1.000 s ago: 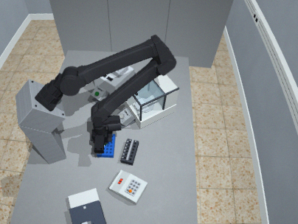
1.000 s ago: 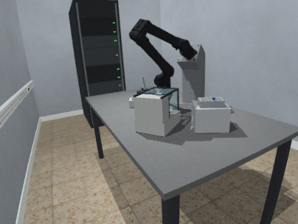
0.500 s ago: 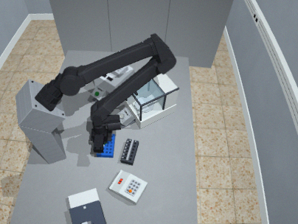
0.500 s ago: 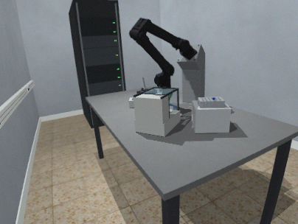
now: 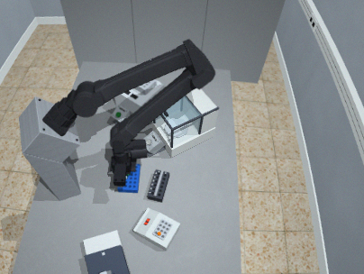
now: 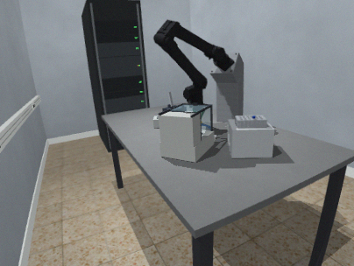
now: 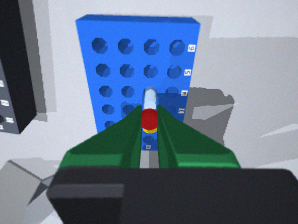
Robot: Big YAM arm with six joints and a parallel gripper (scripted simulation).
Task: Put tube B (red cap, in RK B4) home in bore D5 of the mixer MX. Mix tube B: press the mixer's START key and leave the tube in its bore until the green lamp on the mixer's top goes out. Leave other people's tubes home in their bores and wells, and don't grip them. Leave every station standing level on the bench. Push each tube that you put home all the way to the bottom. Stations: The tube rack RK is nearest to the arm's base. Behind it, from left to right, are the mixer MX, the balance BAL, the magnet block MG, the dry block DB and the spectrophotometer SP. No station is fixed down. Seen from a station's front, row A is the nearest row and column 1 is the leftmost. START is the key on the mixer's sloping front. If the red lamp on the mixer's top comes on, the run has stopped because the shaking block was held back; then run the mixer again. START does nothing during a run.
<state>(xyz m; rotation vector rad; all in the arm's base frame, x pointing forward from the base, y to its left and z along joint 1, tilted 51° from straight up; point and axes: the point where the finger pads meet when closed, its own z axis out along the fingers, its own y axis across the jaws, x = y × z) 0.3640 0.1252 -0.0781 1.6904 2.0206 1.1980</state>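
Right now my hand is 10 mm past the yellow-capped tube, 20 mm to the right of it and 40 mm above it. Round my hand: black magnet block: 140 mm ahead, 30 mm to the left, 50 mm below; blue tube rack RK: 10 mm to the left, 50 mm below; dry block: 210 mm ahead, 150 mm to the right, 30 mm below.
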